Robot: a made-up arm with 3 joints. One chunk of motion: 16 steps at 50 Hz.
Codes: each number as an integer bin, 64 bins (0 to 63) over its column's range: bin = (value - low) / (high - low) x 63, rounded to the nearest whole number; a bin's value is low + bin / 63 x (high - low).
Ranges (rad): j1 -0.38..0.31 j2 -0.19..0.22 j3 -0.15..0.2
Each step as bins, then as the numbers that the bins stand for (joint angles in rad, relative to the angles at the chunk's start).
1 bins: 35 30 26
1 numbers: 0.0033 0.0052 -0.0056
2 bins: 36 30 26
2 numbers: 0.0143 0.0052 -0.0056
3 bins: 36 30 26
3 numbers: 0.0143 0.0052 -0.0056
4 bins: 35 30 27
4 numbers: 0.0033 0.0052 0.0000
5 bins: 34 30 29
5 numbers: -0.0076 0.0052 0.0111
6 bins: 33 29 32
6 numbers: -0.0186 -0.0013 0.0278
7 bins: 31 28 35
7 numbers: -0.0405 -0.0078 0.0444
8 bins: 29 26 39
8 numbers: -0.0624 -0.0208 0.0667
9 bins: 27 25 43
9 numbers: -0.0843 -0.0273 0.0889
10 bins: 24 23 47
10 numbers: -0.1171 -0.0403 0.1111
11 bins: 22 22 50
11 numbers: -0.1390 -0.0468 0.1278
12 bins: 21 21 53
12 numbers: -0.1500 -0.0533 0.1444
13 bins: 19 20 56
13 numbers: -0.1719 -0.0598 0.1611
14 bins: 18 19 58
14 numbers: -0.1829 -0.0663 0.1722
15 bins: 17 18 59
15 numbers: -0.1938 -0.0729 0.1778
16 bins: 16 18 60
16 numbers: -0.2048 -0.0729 0.1833
